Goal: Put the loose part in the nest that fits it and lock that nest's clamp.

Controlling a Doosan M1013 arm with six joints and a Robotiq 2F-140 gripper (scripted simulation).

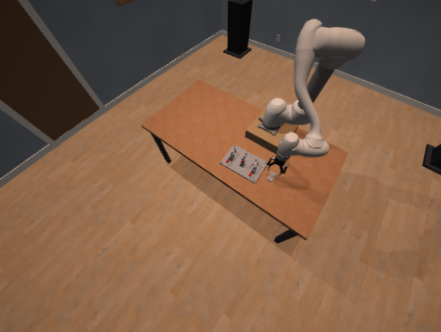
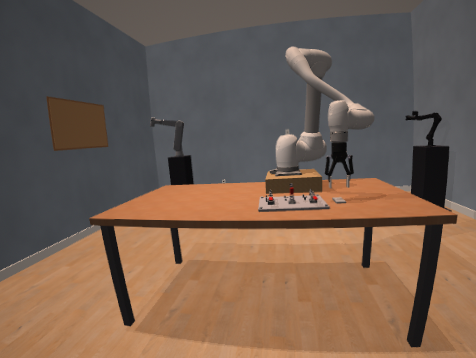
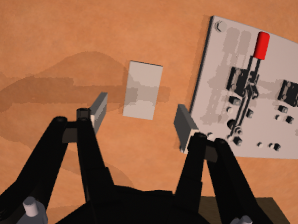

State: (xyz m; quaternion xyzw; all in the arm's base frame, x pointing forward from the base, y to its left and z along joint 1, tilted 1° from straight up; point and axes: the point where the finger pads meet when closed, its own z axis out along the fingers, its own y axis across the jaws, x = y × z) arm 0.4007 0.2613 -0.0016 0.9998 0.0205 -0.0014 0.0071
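The loose part is 10 cm below my hand. The rest, counted from my hand: fixture: 3 cm ahead, 26 cm to the right, 9 cm below.
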